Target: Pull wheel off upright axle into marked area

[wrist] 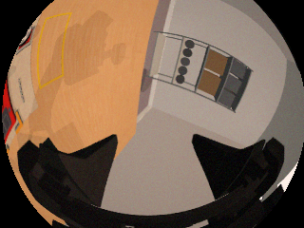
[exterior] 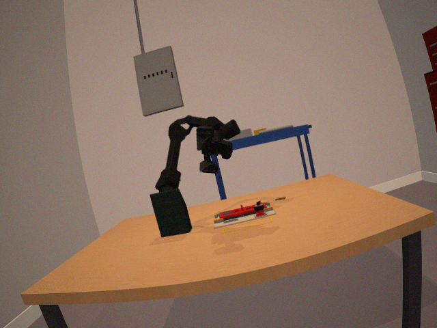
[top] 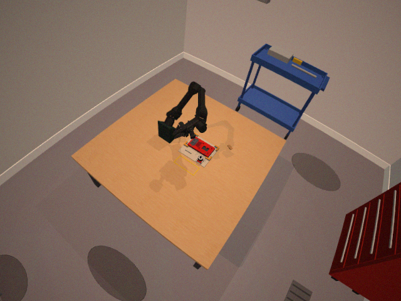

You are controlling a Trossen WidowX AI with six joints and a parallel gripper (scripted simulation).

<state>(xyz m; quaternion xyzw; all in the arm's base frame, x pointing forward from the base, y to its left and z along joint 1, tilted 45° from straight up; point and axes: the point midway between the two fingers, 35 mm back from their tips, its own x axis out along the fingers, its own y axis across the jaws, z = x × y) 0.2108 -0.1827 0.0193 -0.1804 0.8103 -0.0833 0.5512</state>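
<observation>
Now: the wheel 17 cm ahead of my gripper tip, 13 cm to the left of it and 23 cm below it. Also, from my gripper tip: brown block 27 cm ahead, 40 cm to the left, 27 cm below; then upright axle 17 cm ahead, 13 cm to the left, 24 cm below; then pale baseplate 10 cm ahead, 22 cm to the left, 26 cm below.
</observation>
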